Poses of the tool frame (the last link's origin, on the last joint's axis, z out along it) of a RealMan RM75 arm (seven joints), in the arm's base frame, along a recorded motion.
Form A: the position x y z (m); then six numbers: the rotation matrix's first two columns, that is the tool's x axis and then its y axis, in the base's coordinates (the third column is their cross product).
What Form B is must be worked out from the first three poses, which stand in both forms.
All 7 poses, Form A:
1: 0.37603 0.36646 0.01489 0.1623 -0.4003 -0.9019 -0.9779 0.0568 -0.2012
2: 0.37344 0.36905 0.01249 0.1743 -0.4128 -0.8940 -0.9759 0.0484 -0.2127
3: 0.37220 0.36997 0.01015 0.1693 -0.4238 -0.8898 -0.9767 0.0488 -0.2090
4: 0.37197 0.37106 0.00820 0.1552 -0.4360 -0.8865 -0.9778 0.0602 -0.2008
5: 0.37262 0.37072 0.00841 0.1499 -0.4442 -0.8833 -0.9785 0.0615 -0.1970
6: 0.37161 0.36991 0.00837 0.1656 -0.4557 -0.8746 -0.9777 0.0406 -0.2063
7: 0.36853 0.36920 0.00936 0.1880 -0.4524 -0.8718 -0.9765 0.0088 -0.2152
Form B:
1:
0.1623 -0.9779 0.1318 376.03
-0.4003 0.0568 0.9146 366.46
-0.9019 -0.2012 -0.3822 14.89
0 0 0 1

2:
0.1743 -0.9759 0.1311 373.44
-0.4128 0.0484 0.9095 369.05
-0.8940 -0.2127 -0.3944 12.49
0 0 0 1

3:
0.1693 -0.9767 0.1320 372.20
-0.4238 0.0488 0.9045 369.97
-0.8898 -0.2090 -0.4057 10.15
0 0 0 1

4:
0.1552 -0.9778 0.1409 371.97
-0.4360 0.0602 0.8980 371.06
-0.8865 -0.2008 -0.4170 8.20
0 0 0 1

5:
0.1499 -0.9785 0.1418 372.62
-0.4442 0.0615 0.8938 370.72
-0.8833 -0.1970 -0.4254 8.41
0 0 0 1

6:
0.1656 -0.9777 0.1295 371.61
-0.4557 0.0406 0.8893 369.91
-0.8746 -0.2063 -0.4388 8.37
0 0 0 1

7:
0.1880 -0.9765 0.1050 368.53
-0.4524 0.0088 0.8918 369.20
-0.8718 -0.2152 -0.4401 9.36
0 0 0 1

